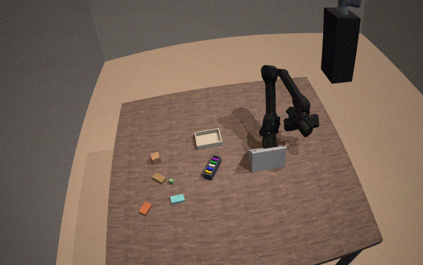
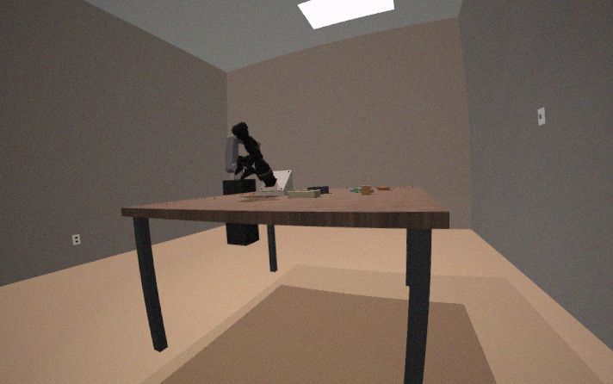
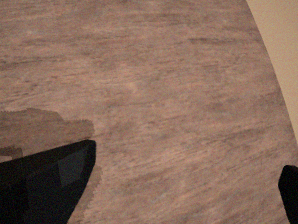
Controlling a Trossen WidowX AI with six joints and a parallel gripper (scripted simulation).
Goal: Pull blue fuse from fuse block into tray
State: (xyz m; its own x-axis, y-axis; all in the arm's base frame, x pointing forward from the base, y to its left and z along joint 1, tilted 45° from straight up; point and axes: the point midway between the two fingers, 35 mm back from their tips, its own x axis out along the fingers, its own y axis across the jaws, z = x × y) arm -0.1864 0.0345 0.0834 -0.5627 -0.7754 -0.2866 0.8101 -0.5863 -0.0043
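My gripper tip is 51 cm short of the blue fuse, 10 cm above it and 8 cm to the right of it. The rest, counted from my gripper tip: beige tray: 50 cm ahead, 14 cm to the right, 12 cm below; then green cube: 71 cm ahead, 11 cm below, 10 cm to the left; then teal block: 69 cm ahead, 21 cm to the left, 11 cm below.
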